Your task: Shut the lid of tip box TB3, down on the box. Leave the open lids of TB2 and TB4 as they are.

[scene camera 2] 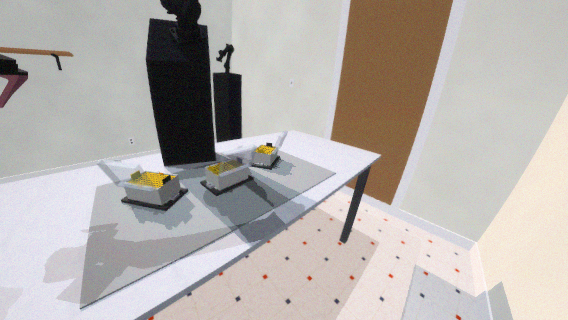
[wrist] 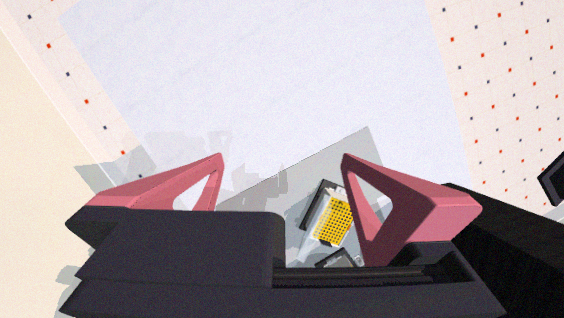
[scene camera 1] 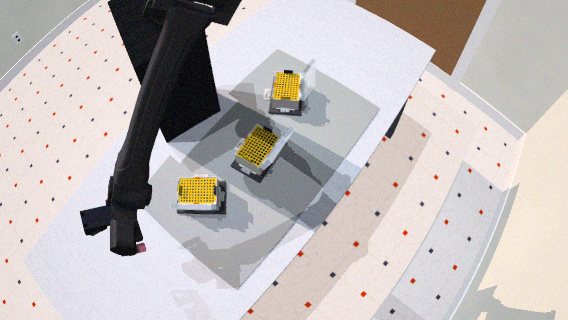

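Seen in the pictures: gripper, fingertip midpoint: [wrist: 282, 159]; arm's base at its link origin: [scene camera 2: 188, 36].
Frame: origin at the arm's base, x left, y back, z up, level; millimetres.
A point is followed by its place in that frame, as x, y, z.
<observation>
Three tip boxes with yellow racks stand on black bases; their labels are too small to read, so I cannot tell which is TB3. The box nearest my arm [scene camera 1: 197, 191] [scene camera 2: 155, 192] {-328, -227, -465} [wrist: 334, 221] has its clear lid [scene camera 2: 116, 174] {-384, -176, -401} tilted up and open. The middle box [scene camera 1: 257, 146] [scene camera 2: 227, 177] {-167, -340, -451} has a raised clear lid [scene camera 1: 283, 144] {-134, -372, -372}; part of its base shows low in the wrist view. The far box [scene camera 1: 286, 87] [scene camera 2: 265, 156] {68, -338, -465} has its lid [scene camera 1: 310, 80] {101, -385, -368} [scene camera 2: 282, 140] {124, -387, -399} standing up. My gripper [scene camera 1: 141, 248] [scene camera 2: 2, 102] [wrist: 282, 159] {-547, -102, -237} is open and empty, high above the table, away from the boxes.
The boxes stand on a grey mat [scene camera 1: 350, 117] {105, -530, -514} [scene camera 2: 97, 265] {-498, -295, -513} on the white table [scene camera 1: 320, 25] {541, -328, -516} [scene camera 2: 30, 200] {-540, 142, -516}. My arm [scene camera 1: 145, 110] {-413, -258, 155} reaches past the black pedestal [scene camera 1: 190, 90] {-59, -59, -329} [scene camera 2: 182, 105] {-82, -40, -268} at the table's rear edge. A second dark pedestal [scene camera 2: 227, 107] stands farther back.
</observation>
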